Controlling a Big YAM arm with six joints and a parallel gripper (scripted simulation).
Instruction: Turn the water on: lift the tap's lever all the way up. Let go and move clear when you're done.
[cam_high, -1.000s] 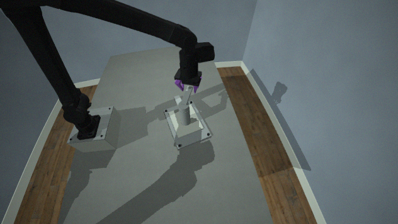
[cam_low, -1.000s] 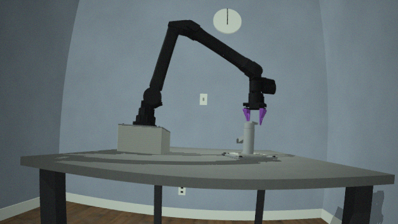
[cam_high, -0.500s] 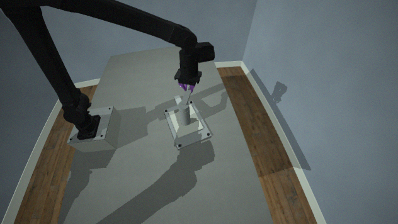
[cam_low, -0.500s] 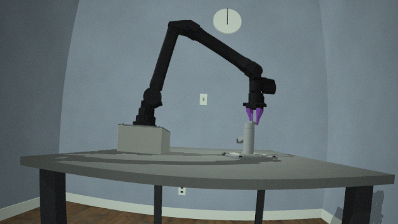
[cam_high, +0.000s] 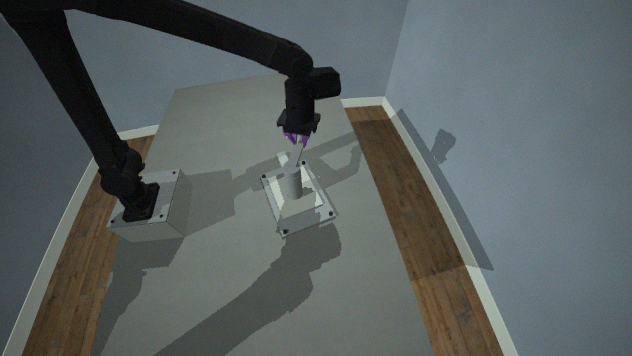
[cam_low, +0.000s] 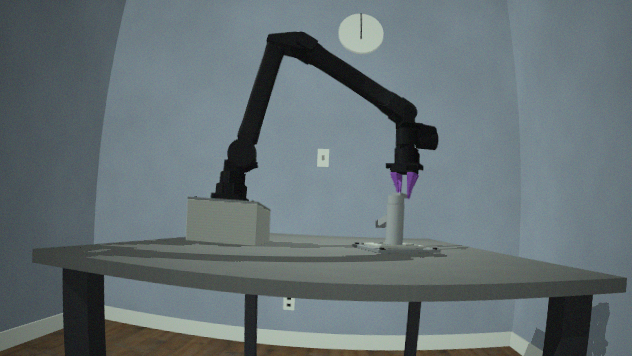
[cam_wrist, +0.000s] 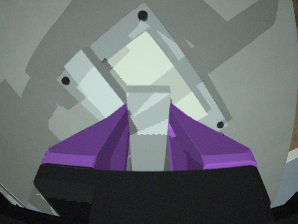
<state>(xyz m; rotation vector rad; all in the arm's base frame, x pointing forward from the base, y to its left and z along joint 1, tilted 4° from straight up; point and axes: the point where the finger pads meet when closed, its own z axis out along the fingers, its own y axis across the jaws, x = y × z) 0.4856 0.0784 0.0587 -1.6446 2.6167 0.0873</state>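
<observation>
Right now the lever is 3 cm to the right of my hand and 1 cm behind it. Also, from my hand: tap: 5 cm to the right, 5 cm below, 3 cm behind.
</observation>
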